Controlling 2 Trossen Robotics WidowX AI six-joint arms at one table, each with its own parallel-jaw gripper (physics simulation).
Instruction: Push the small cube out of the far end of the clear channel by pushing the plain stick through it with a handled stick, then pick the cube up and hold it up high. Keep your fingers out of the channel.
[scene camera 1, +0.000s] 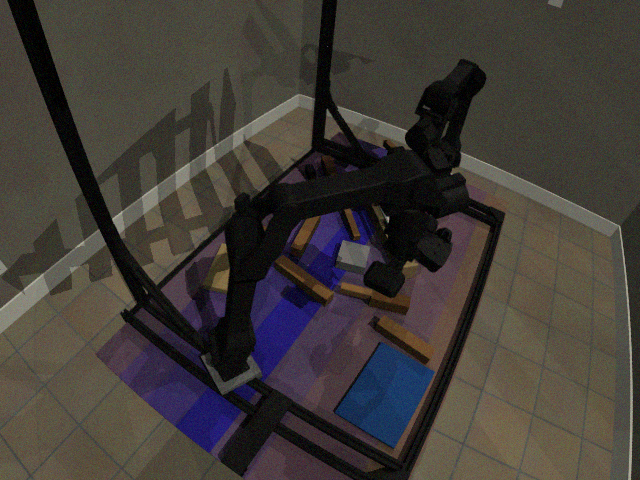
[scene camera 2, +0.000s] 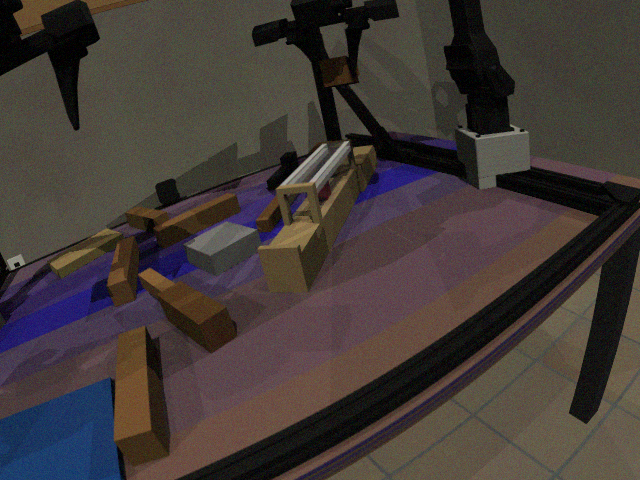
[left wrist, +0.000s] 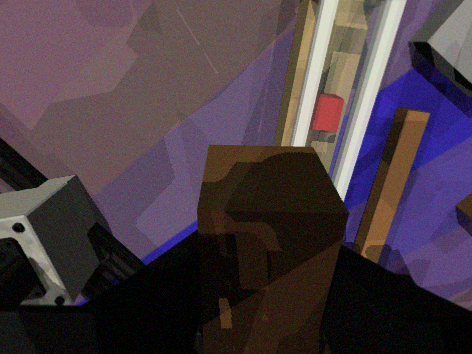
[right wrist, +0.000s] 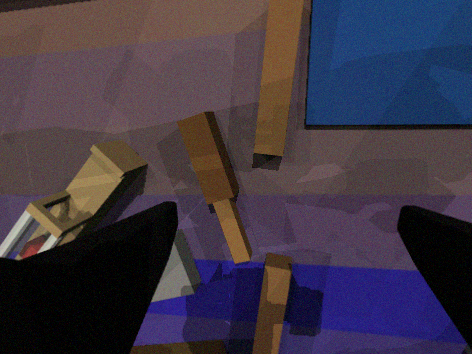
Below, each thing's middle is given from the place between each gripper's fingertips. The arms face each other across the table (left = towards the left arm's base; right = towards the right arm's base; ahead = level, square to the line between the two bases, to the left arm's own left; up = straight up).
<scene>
Right now my left hand is 160 mm above the tan base block (scene camera 2: 292, 261), 70 mm past it and 20 mm to the left of it. From my left hand the other things lie so: grey block (scene camera 2: 219, 249) 210 mm to the right, 190 mm below, 20 mm behind; blue pad (scene camera 2: 77, 428) 450 mm to the right, 280 mm ahead, 200 mm below; tan plate (scene camera 2: 88, 250) 470 mm to the right, 230 mm behind, 190 mm below.
The blue pad is 110 mm ahead of my right hand, 110 mm to the right of it and 230 mm below it. The rest, counted from my right hand: grey block (190 mm behind, 140 mm to the left, 220 mm below); tan plate (400 mm behind, 130 mm to the right, 220 mm below); tan base block (240 mm behind, 330 mm to the left, 180 mm below).
</scene>
